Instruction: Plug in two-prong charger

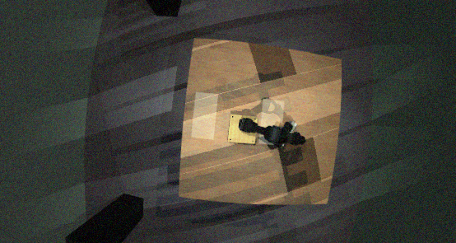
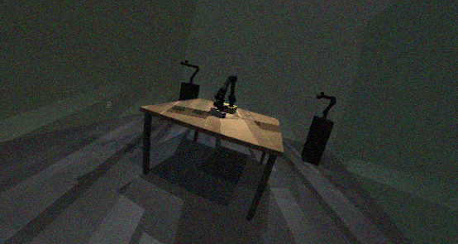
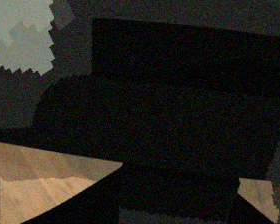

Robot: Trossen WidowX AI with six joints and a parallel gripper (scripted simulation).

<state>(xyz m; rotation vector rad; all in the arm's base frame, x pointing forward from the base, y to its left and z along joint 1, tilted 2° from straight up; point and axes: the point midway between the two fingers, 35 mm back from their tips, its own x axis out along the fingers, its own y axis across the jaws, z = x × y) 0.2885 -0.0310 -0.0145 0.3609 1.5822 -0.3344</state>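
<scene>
Right now the black charger is 20 mm ahead of my gripper tip, 10 mm to the right of it and 10 mm above it.
</scene>
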